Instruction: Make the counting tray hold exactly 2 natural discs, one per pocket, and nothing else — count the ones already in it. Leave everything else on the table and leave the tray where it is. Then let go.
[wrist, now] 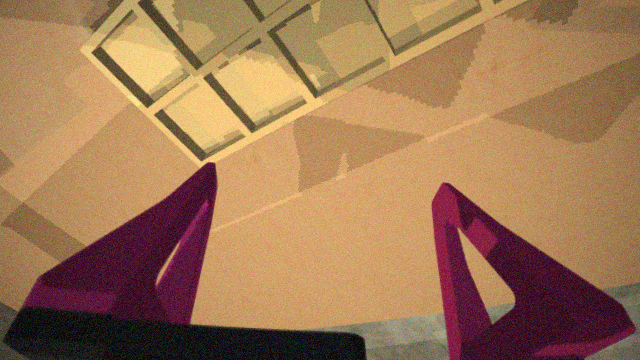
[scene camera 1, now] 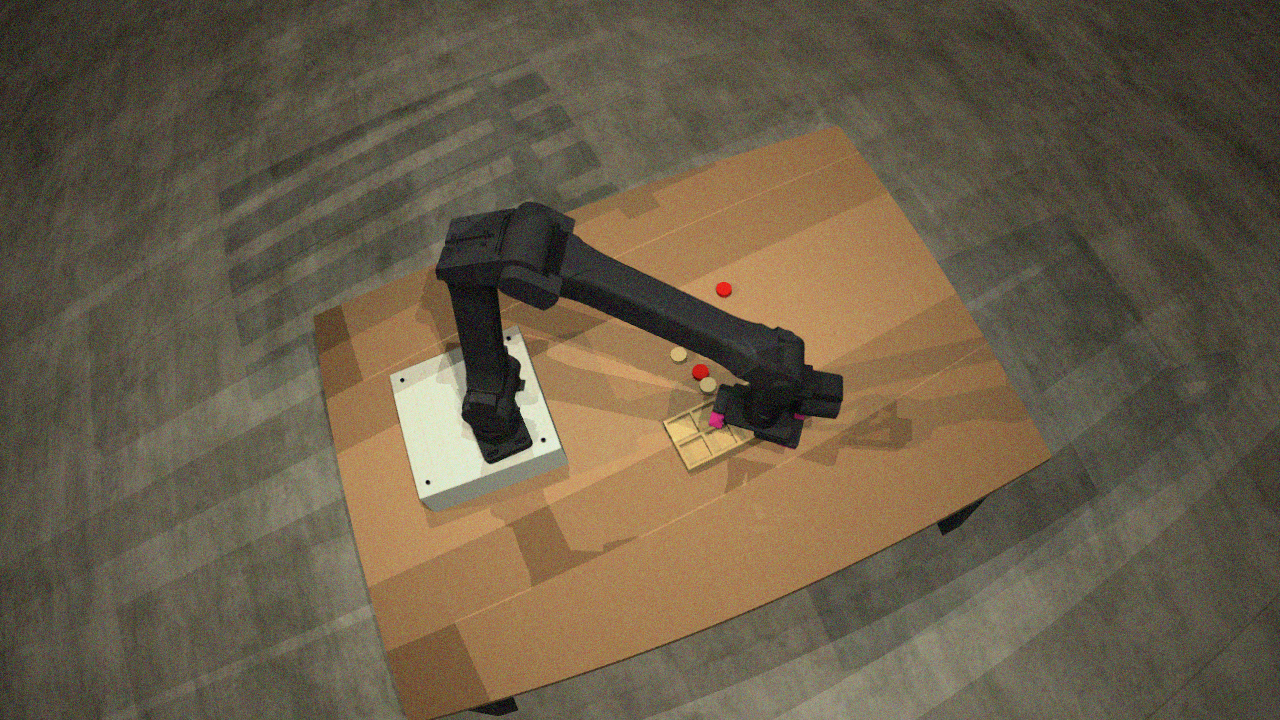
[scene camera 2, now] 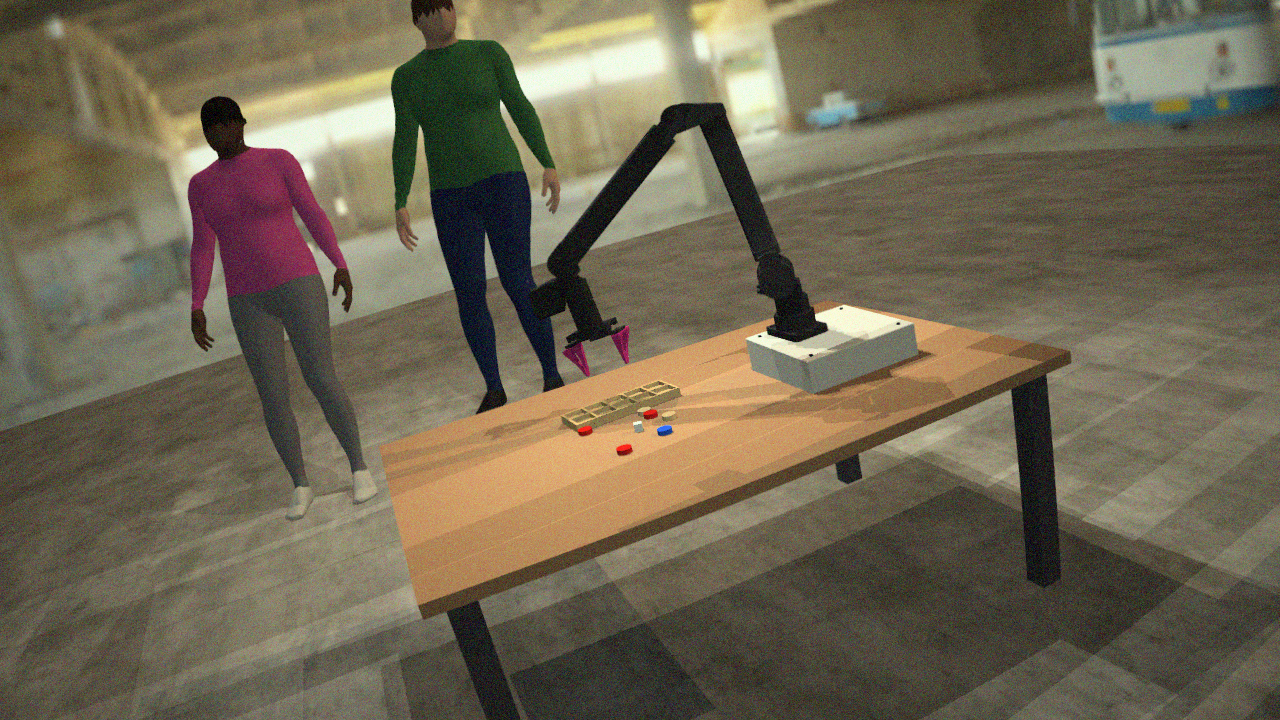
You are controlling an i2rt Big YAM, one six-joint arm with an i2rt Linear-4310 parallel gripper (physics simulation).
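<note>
The wooden counting tray has two rows of pockets; no disc shows in the pockets seen in the wrist view, where its far part is cut off. One natural disc lies just outside the tray's long side, close to a red disc. Another natural disc lies a little farther from the tray. My gripper is open and empty, pointing down above the tray's side away from the discs. In scene camera 1 it hides part of the tray.
A red disc lies between the natural discs. Another red disc lies farther out, and a third red disc is near the tray's end. A blue disc and small white cube lie nearby.
</note>
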